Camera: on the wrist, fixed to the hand. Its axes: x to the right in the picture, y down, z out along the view.
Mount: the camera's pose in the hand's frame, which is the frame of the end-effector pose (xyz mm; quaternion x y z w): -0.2 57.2 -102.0 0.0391 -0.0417 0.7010 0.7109
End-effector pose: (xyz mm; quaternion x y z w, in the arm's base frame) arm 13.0 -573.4 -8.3 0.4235 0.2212 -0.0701 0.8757
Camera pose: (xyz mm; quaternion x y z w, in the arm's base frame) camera -2.9 -458.5 -23.0 0.4874 -0.1789 0.5377 0.6643
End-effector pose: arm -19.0 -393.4 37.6 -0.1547 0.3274 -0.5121 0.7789
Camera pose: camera -47.4 -359.1 -70.5 0.1286 0.2887 0.1756 0.9324
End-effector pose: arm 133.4 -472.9 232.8 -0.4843 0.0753 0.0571 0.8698
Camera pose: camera 115.6 -529.7 132.1 -0.2551 0.3590 0.6675 0.6004
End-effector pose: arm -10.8 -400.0 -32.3 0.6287 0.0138 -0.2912 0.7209
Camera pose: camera 49.4 -304.4 -2.2 0.4727 -0.4724 0.2716 0.6926
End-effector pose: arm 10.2 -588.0 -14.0 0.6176 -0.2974 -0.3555 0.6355
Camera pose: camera 98.3 -530.2 36.8 0.2406 -0.6847 0.1786 0.6644
